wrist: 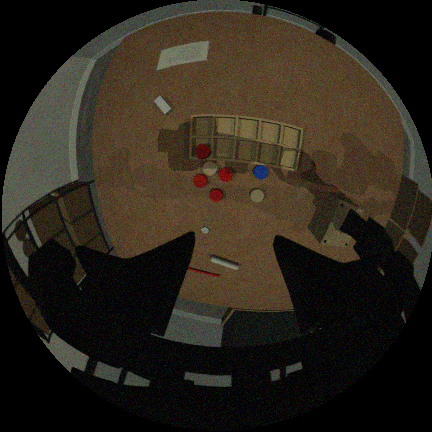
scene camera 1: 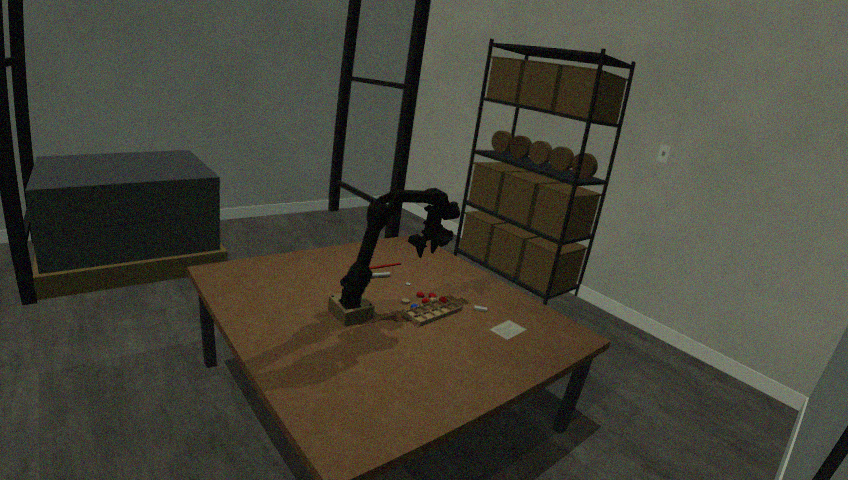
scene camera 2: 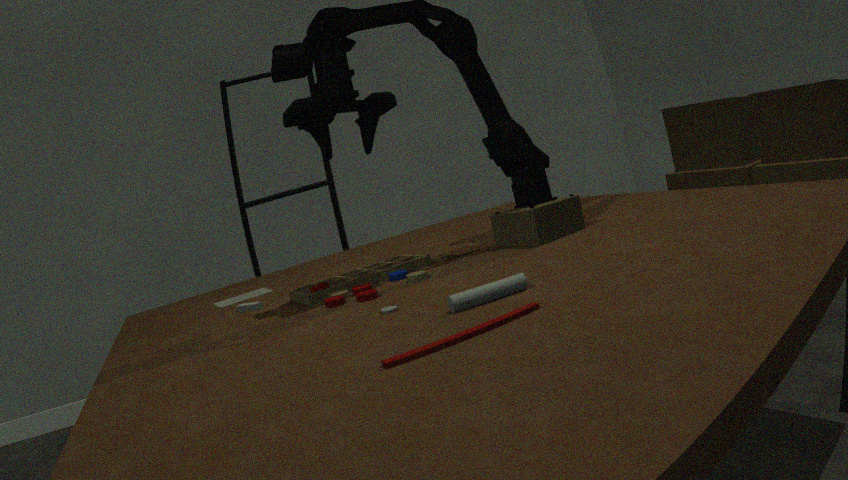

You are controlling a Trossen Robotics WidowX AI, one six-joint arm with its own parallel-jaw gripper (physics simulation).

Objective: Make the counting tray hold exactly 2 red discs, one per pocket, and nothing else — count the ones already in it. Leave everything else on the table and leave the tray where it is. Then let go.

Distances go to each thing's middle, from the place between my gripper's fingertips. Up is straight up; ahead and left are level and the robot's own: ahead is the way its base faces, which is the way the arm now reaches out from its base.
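Labels:
With the counting tray [scene camera 2: 375,273], my hand is 1 cm short of it and 10 cm to the left of it, and it's 20 cm above it.

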